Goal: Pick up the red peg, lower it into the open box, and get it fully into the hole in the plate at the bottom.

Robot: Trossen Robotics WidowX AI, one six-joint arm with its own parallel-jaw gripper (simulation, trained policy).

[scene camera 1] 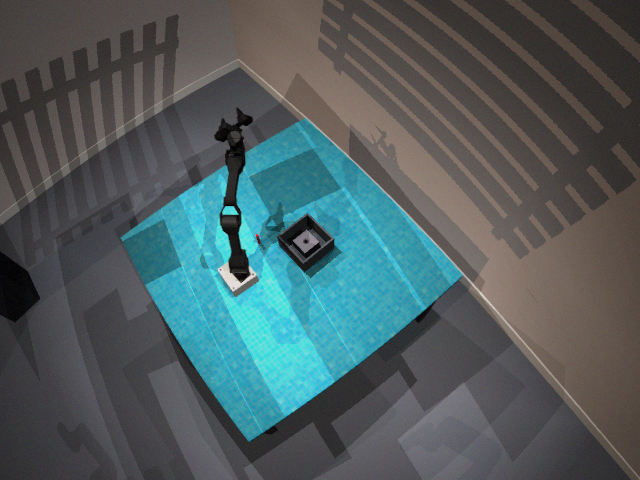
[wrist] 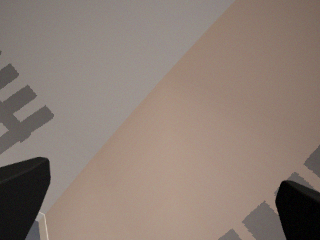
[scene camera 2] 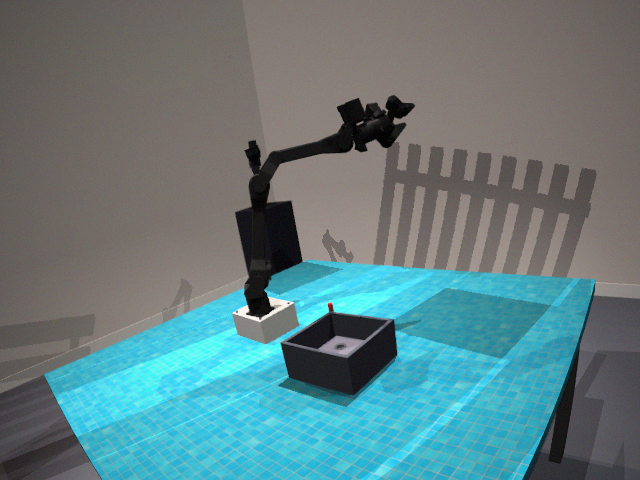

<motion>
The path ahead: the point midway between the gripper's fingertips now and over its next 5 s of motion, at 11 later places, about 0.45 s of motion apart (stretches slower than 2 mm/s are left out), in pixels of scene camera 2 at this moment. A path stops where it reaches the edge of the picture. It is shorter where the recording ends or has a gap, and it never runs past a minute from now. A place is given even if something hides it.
The gripper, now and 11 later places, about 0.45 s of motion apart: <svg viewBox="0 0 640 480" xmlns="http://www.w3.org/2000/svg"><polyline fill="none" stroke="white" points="409,114 419,137 417,165 402,195 380,225 354,252 334,272 329,287 331,303 331,320 327,324 331,314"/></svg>
</motion>
